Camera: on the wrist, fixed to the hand. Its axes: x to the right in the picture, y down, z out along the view.
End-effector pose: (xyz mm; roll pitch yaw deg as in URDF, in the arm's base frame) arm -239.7 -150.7 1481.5 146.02 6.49 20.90
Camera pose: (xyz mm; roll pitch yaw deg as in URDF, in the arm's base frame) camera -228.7 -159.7 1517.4 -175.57 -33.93 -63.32
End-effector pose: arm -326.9 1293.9 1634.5 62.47 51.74 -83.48
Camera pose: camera -290.6 1283.2 1642.3 83.04 -32.11 -49.96
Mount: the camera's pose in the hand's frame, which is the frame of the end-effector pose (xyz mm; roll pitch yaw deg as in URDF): 3.0 30.6 -23.3 13.03 0.36 88.86
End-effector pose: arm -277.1 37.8 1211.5 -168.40 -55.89 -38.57
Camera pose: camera -308.2 18.3 1223.3 -110.50 5.33 -118.59
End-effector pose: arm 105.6 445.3 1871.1 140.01 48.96 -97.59
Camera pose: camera 93.2 416.4 1893.5 136.31 -24.21 -154.25
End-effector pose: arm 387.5 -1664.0 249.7 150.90 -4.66 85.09
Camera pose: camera 402.9 -1665.2 285.1 -162.25 -29.45 -6.23
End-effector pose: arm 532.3 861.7 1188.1 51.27 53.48 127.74
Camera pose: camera 497.1 846.2 1191.2 78.25 -26.48 172.51
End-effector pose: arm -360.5 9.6 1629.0 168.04 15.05 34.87
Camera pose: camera -337.6 -5.0 1656.4 177.42 -11.59 -50.76
